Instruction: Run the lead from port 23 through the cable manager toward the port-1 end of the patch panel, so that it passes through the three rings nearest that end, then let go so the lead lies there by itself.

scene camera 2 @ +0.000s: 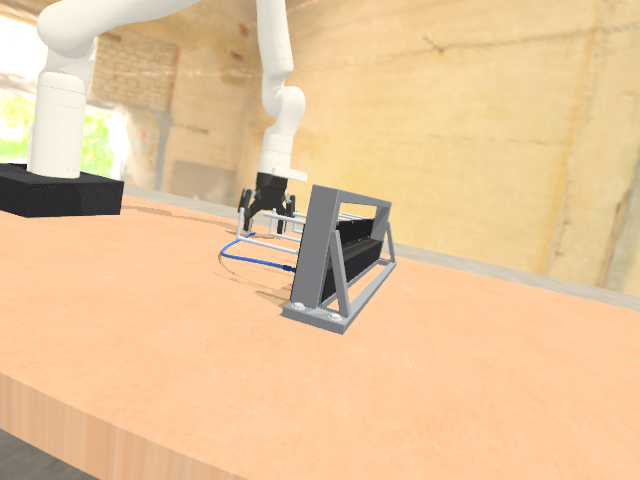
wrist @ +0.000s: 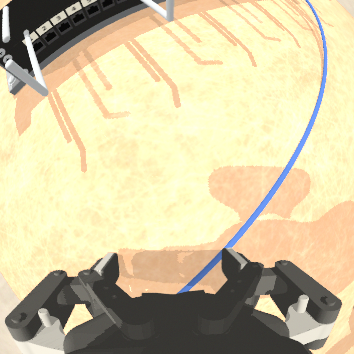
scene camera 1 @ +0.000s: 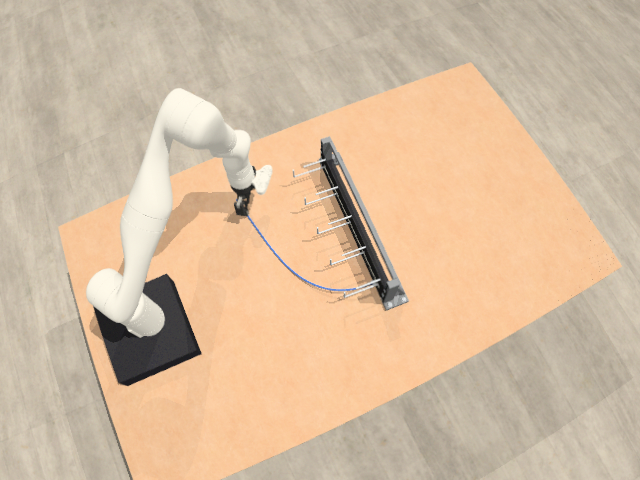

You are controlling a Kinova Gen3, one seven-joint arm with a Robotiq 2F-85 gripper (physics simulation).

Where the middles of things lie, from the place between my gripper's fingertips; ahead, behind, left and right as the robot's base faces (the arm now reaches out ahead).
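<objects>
Patch panel (scene camera 2: pixel 358 256): my gripper 21 cm short of it, 3 cm below it, 26 cm to the left of it. Panel frame (scene camera 2: pixel 320 238): from my hand, 26 cm to the right, 23 cm ahead, 6 cm above.
</objects>
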